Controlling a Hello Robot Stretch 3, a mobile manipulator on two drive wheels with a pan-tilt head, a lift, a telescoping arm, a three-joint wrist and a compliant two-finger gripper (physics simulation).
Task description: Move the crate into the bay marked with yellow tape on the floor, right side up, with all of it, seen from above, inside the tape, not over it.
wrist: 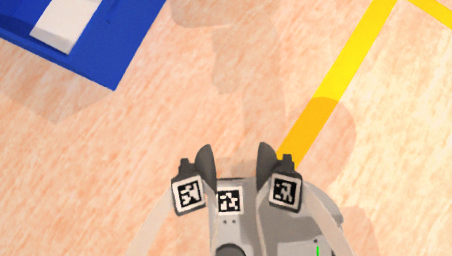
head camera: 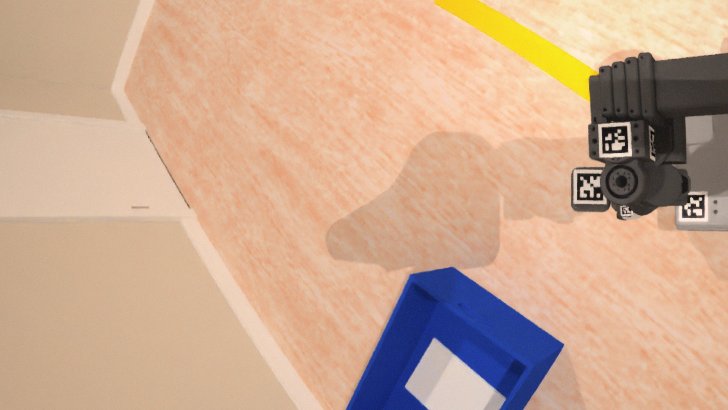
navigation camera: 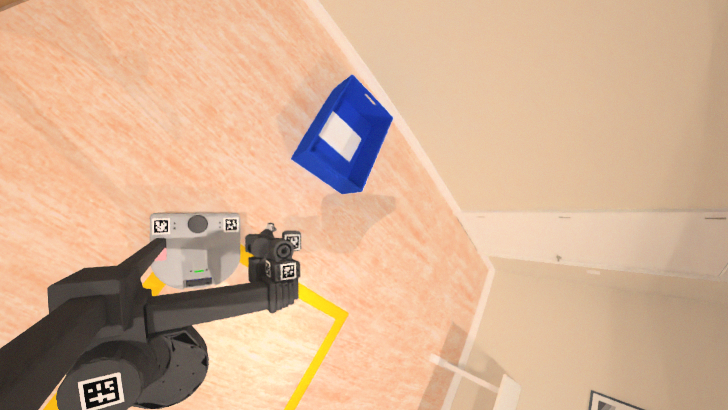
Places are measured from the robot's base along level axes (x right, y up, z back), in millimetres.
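Where they show: gripper, between the fingertips: (wrist: 235, 160); robot's base, origin of its link: (wrist: 232, 236) (navigation camera: 197, 223).
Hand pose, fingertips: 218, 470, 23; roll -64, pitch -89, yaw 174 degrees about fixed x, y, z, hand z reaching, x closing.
Each offset is from my fingertips to the top centre of the thing, as dx, dy, dz.
The blue crate @(+559, -250, -552) (head camera: 496, 318) (navigation camera: 324, 174) (wrist: 120, 50) stands upright on the floor, open side up, near the wall and outside the tape. A white block @(+573, -444, -579) (head camera: 458, 379) (navigation camera: 340, 136) (wrist: 65, 25) lies in it. The yellow tape (head camera: 529, 46) (navigation camera: 316, 359) (wrist: 345, 65) marks the bay; my base and arm hide part of it in the navigation view. My gripper (wrist: 235, 160) is open and empty, above the edge of my base and apart from the crate. In the head and navigation views, my wrist largely hides its fingers.
My base (navigation camera: 224, 257) (wrist: 295, 225) stands over part of the tape line. A wall with a pale baseboard (head camera: 244, 310) (navigation camera: 425, 152) runs beside the crate. A white door (head camera: 66, 165) (navigation camera: 611, 239) and a white piece of furniture (navigation camera: 508, 392) are farther along.
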